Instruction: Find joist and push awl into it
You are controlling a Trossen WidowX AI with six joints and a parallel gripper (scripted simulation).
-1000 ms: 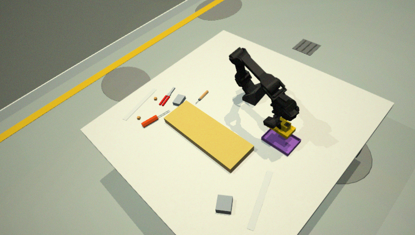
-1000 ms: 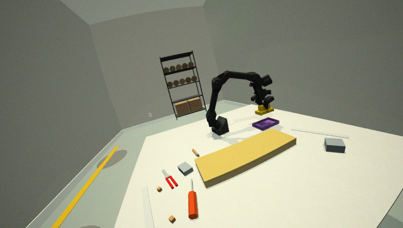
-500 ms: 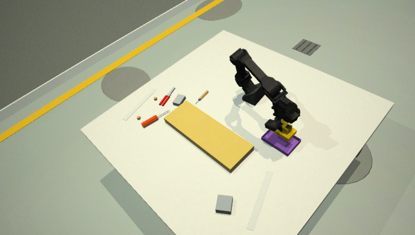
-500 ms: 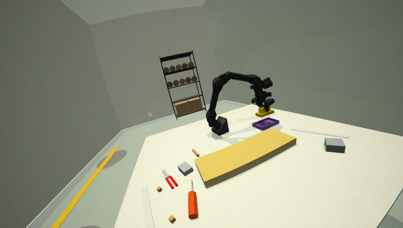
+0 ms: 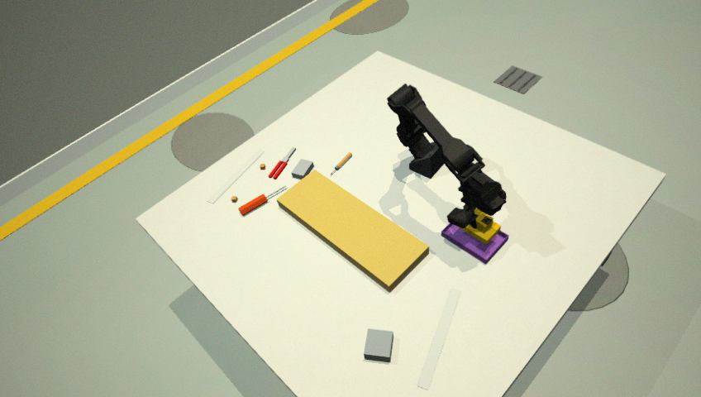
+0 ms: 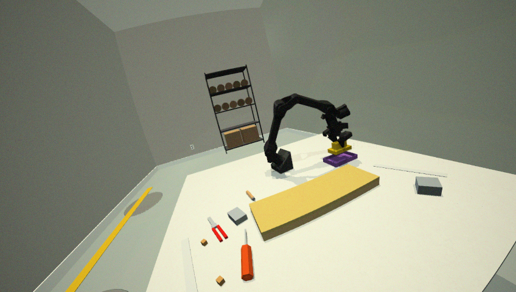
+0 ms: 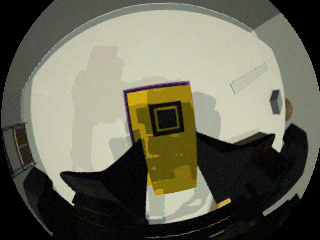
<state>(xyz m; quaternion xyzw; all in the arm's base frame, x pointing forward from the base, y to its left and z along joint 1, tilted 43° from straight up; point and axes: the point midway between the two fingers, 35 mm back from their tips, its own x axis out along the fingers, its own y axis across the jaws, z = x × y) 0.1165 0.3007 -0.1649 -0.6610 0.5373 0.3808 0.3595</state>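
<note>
My gripper tip is now 70 mm above the purple tray and 10 mm to the left of it. Also, from my gripper tip: awl 560 mm to the right, 100 mm ahead, 70 mm below; grey block 450 mm ahead, 60 mm below, 50 mm to the left; yellow stud finder 20 mm above, 10 mm to the left.
</note>
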